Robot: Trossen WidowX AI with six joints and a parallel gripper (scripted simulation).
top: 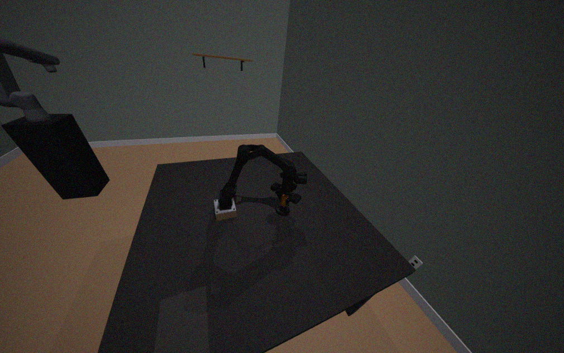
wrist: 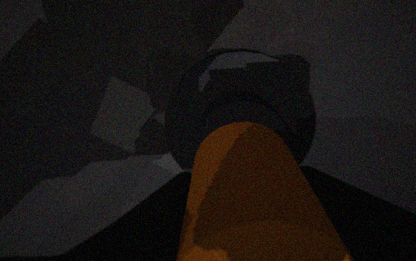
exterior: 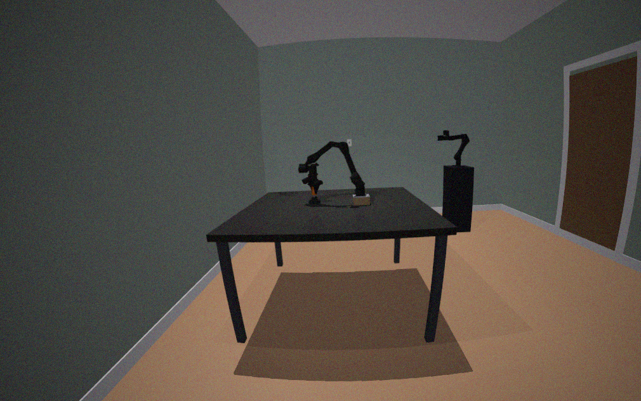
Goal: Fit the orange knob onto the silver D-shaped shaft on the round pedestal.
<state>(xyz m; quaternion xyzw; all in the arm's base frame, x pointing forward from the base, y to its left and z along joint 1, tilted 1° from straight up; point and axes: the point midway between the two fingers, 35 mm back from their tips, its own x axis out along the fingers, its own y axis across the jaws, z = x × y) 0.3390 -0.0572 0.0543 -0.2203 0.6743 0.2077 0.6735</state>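
Now: gripper tip 4 cm above the dark round pedestal. From my gripper tip the other things lie so: orange knob (3 cm above).
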